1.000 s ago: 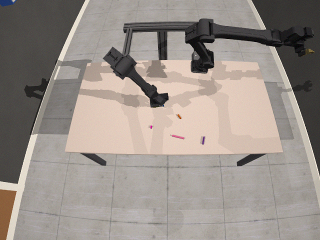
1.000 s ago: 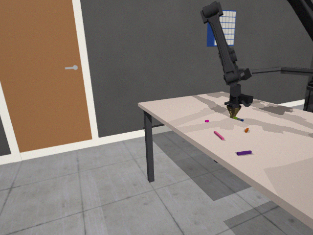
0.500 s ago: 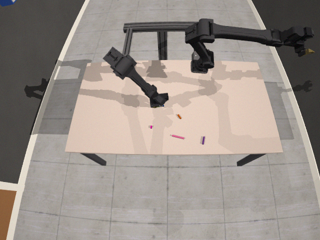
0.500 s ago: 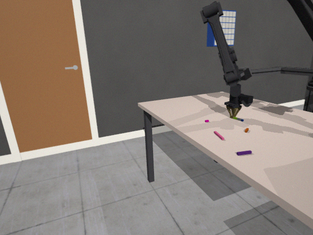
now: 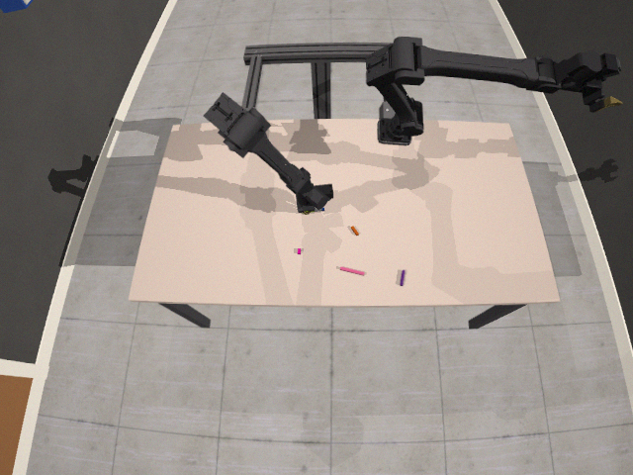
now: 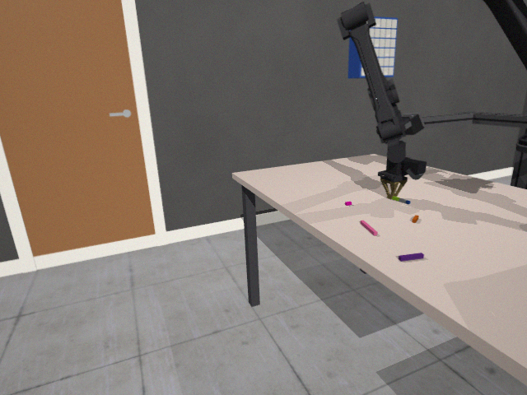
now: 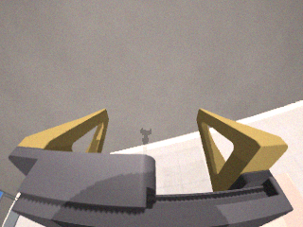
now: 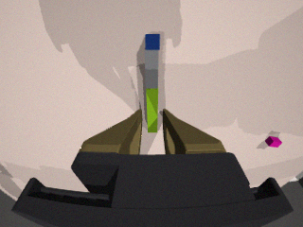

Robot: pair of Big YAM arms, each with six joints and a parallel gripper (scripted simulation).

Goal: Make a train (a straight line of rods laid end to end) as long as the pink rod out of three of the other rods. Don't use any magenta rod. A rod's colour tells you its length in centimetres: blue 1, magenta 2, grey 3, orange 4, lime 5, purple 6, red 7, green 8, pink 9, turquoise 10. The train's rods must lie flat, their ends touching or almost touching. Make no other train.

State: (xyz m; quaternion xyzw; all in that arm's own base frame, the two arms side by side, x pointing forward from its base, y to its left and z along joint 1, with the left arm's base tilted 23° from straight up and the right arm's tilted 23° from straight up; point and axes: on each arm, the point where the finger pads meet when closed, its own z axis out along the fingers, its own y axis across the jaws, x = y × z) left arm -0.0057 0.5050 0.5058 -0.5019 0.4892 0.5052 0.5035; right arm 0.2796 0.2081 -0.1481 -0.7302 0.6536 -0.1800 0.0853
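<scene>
Now: the lime rod 10 mm to the left of my right hand and 10 mm below it. Also, from my right hand: blue rod 10 mm behind, 70 mm to the left, 10 mm below; then magenta rod 180 mm ahead, 30 mm to the right, 10 mm below; then grey rod 10 mm behind, 50 mm to the left, 10 mm below.
</scene>
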